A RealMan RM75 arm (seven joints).
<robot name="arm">
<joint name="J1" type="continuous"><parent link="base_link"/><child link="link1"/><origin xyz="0 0 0.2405" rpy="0 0 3.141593"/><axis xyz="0 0 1"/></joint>
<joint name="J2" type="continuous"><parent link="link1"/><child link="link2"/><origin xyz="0 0 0" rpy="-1.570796 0 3.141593"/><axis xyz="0 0 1"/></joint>
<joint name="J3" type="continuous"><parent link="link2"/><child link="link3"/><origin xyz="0 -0.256 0" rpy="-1.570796 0 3.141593"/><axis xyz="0 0 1"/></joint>
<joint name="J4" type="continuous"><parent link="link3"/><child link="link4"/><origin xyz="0 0 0" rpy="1.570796 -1.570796 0"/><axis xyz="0 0 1"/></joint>
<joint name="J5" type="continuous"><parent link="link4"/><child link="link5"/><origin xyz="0.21 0 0" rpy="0 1.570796 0"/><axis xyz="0 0 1"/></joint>
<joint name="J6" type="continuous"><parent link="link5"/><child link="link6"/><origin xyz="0 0 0" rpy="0 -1.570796 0"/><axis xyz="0 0 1"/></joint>
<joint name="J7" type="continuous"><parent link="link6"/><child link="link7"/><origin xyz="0.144 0 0" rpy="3.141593 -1.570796 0"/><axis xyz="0 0 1"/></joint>
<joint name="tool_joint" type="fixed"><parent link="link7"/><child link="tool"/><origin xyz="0 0 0" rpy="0 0 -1.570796"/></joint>
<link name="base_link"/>
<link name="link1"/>
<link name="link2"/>
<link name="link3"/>
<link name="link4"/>
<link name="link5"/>
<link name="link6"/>
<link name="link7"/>
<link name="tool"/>
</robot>
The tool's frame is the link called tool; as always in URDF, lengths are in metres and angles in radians. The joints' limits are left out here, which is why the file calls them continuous.
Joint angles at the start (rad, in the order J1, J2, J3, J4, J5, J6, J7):
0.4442 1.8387 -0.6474 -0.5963 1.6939 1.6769 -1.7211
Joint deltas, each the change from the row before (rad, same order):
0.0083 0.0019 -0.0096 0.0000 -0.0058 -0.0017 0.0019
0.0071 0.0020 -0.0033 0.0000 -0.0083 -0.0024 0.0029
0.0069 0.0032 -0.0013 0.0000 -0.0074 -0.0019 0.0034
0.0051 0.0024 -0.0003 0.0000 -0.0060 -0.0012 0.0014
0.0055 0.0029 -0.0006 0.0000 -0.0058 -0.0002 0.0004
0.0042 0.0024 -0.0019 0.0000 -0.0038 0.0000 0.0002
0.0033 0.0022 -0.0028 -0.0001 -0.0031 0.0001 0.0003
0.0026 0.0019 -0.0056 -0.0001 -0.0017 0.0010 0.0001
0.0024 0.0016 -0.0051 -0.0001 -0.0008 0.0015 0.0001
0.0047 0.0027 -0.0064 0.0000 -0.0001 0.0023 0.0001
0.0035 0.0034 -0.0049 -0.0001 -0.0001 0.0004 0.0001
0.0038 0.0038 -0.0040 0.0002 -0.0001 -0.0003 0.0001
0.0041 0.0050 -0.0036 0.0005 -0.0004 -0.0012 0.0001
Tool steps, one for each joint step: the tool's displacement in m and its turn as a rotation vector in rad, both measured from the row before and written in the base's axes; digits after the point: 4 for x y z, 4 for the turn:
-0.0029 0.0021 -0.0032 -0.0134 -0.0056 0.0072
-0.0020 0.0018 -0.0023 -0.0099 -0.0043 0.0027
-0.0020 0.0017 -0.0024 -0.0086 -0.0014 0.0024
-0.0015 0.0012 -0.0017 -0.0056 -0.0018 0.0022
-0.0018 0.0012 -0.0019 -0.0058 -0.0017 0.0041
-0.0015 0.0008 -0.0017 -0.0053 -0.0014 0.0039
-0.0013 0.0006 -0.0017 -0.0056 -0.0014 0.0035
-0.0013 0.0003 -0.0020 -0.0073 -0.0019 0.0047
-0.0013 0.0002 -0.0017 -0.0064 -0.0011 0.0049
-0.0024 0.0007 -0.0023 -0.0080 0.0000 0.0083
-0.0019 0.0005 -0.0022 -0.0060 0.0008 0.0052
-0.0019 0.0007 -0.0022 -0.0053 0.0015 0.0045
-0.0020 0.0008 -0.0027 -0.0054 0.0025 0.0038

